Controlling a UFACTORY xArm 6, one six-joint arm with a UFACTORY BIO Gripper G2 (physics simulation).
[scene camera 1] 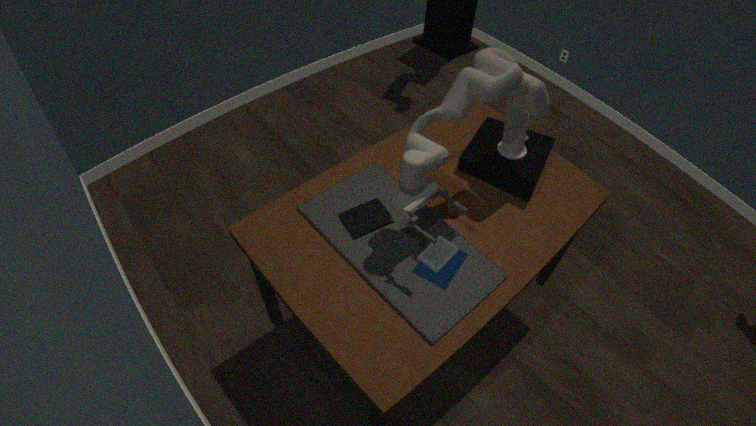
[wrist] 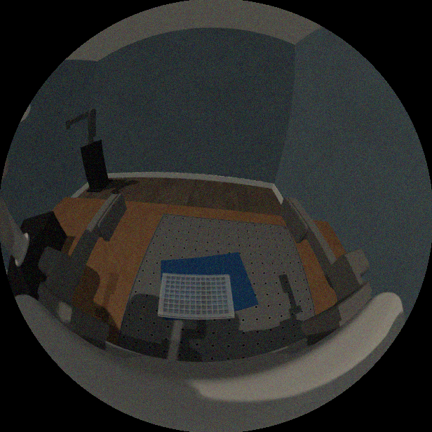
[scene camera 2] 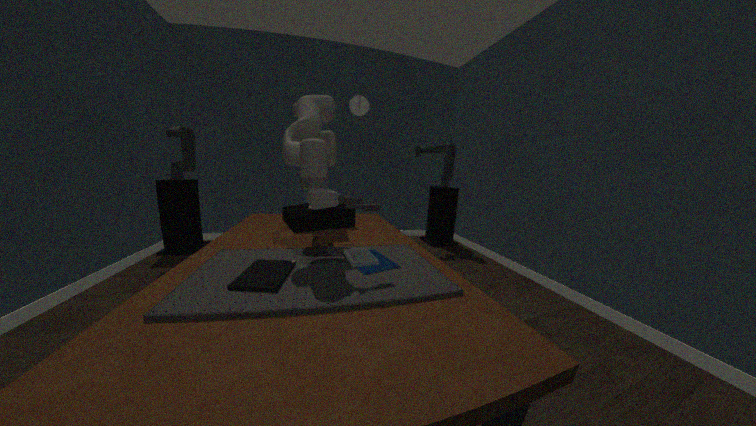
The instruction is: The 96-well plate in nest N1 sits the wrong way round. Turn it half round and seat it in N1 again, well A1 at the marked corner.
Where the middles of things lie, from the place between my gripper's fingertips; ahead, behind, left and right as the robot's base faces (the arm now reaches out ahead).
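I see the pale 96-well plate [scene camera 1: 435, 256] 10 mm behind my hand, 20 mm to the right of it and 180 mm below it. The black nest [scene camera 2: 254, 278] is 80 mm ahead of my hand, 300 mm to the right of it and 180 mm below it; going by their middles, it is the farthest from my hand of the things named here. As for the blue nest [scene camera 1: 444, 276], it is 10 mm ahead of my hand, 10 mm to the left of it and 190 mm below it.
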